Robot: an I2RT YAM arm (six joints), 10 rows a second.
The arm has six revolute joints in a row. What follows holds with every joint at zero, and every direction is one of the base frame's. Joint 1 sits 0.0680 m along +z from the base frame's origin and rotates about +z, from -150.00 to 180.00 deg. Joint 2 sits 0.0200 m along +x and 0.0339 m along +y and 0.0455 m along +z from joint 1 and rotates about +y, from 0.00 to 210.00 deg. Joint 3 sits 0.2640 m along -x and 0.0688 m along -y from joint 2 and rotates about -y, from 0.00 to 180.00 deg. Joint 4 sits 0.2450 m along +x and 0.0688 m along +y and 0.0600 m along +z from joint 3 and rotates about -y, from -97.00 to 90.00 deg. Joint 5 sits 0.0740 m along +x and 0.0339 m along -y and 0.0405 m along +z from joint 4 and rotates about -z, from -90.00 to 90.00 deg. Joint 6 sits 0.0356 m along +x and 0.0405 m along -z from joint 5 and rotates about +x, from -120.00 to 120.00 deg. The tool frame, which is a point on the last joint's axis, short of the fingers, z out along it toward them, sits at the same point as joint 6; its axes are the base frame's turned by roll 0.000, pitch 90.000 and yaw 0.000 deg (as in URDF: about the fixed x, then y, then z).
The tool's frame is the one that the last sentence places.
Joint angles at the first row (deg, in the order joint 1, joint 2, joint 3, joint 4, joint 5, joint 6):
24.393, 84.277, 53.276, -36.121, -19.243, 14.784
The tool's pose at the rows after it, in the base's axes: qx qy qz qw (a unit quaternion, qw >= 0); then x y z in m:
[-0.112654, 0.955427, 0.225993, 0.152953, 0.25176, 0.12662, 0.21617]
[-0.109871, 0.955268, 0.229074, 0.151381, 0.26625, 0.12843, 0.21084]
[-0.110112, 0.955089, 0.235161, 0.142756, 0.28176, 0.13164, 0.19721]
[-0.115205, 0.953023, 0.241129, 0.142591, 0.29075, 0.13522, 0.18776]
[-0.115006, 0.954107, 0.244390, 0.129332, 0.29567, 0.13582, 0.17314]
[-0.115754, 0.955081, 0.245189, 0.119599, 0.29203, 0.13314, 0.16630]
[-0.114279, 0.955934, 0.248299, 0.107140, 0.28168, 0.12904, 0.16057]
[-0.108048, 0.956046, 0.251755, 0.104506, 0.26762, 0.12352, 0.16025]
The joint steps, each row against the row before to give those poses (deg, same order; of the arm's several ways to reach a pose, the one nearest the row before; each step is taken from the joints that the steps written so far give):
-0.049, -0.728, 2.106, 0.126, 0.256, 0.504
-0.920, 3.504, 1.957, 1.283, -0.716, -0.472
-0.732, 4.625, 1.439, 2.251, -1.287, -0.644
-0.115, 2.794, 0.610, 2.299, -0.831, -0.536
-0.332, 2.740, -0.319, 1.571, -0.948, -0.390
-0.251, 0.111, -1.403, 0.310, -0.537, -0.469
-0.067, -1.304, -2.760, 0.163, -0.760, -0.010
-0.012, -3.112, -3.501, 0.396, -0.345, 0.793

